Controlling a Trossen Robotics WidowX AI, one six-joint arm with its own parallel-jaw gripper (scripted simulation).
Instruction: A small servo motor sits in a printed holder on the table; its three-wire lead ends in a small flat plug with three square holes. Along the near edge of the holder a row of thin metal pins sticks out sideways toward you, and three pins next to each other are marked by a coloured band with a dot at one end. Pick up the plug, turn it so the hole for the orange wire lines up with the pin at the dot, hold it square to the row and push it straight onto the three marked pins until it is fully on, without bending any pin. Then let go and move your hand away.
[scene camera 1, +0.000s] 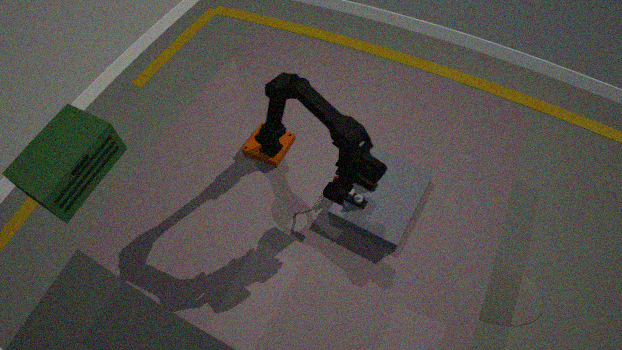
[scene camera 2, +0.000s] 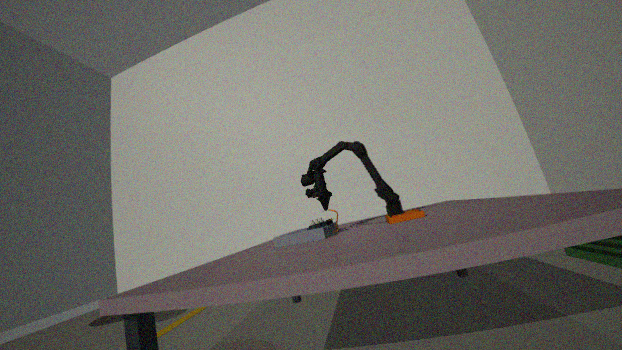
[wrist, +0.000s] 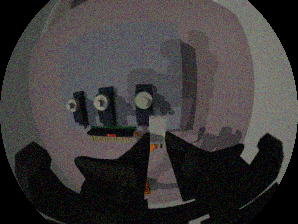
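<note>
There's a grey printed holder (scene camera 1: 390, 208), and you get the holder in the wrist view too (wrist: 121, 56). As for the gripper (scene camera 1: 347, 189), that's also visible in the wrist view (wrist: 157, 135).
</note>
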